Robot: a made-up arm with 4 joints.
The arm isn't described. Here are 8 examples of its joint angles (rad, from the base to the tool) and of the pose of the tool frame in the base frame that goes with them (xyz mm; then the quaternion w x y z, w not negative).
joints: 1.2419 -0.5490 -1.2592 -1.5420
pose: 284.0 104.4 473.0 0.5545 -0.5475 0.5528 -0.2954
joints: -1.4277 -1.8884 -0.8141 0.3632
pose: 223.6 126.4 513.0 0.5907 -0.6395 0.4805 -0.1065
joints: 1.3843 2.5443 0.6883 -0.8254
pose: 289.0 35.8 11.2 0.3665 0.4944 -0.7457 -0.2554
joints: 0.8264 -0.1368 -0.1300 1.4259
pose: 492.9 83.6 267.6 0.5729 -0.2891 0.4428 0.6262
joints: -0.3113 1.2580 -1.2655 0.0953
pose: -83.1 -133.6 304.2 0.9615 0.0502 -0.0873 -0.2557
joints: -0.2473 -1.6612 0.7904 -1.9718
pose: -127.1 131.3 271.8 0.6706 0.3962 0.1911 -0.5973
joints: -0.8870 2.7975 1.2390 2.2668
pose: 239.5 262.5 77.8 0.0781 -0.2236 0.4879 0.8401
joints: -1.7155 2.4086 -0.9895 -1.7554
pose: 93.7 322.3 334.1 0.2704 -0.8201 0.2182 -0.4547
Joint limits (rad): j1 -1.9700..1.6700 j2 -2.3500..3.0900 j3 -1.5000..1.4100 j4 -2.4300..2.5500
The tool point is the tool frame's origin. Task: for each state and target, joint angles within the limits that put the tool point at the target. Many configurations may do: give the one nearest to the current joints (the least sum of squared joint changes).
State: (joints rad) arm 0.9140 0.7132 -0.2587 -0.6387
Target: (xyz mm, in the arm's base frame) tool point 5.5 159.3 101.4
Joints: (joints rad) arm 0.6231 0.7967 0.0534 -1.3801
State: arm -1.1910 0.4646 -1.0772 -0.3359
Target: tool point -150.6 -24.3 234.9
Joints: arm -0.7115 0.3913 -1.2013 -0.7864
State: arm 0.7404 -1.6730 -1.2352 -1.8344
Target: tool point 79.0 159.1 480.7
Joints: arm 0.9542 -1.1808 -1.0067 -2.3893
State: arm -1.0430 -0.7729 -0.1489 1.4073
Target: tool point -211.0 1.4 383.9
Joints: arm -1.5941 -0.1227 0.2285 1.3120
